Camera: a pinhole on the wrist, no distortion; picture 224 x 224 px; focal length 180.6 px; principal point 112.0 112.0 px. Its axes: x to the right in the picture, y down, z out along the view. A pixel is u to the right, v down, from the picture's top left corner.
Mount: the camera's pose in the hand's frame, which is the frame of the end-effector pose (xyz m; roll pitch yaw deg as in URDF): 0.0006 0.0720 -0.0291 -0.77 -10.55 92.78
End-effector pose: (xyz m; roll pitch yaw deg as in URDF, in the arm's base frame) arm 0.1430 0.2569 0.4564 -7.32 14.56 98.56
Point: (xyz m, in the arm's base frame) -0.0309 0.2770 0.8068
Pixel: 171 129
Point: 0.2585 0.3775 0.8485
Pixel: 43 115
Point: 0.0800 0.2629 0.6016
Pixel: 117 133
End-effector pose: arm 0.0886 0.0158 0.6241 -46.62 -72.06 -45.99
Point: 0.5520 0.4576 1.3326
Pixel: outside the picture
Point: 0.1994 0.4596 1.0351
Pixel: 119 8
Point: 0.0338 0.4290 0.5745
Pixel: 97 175
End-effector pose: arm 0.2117 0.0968 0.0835 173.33 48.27 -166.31
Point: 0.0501 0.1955 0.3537
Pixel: behind the camera
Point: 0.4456 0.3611 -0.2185
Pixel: 178 95
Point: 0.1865 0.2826 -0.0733
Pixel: outside the picture
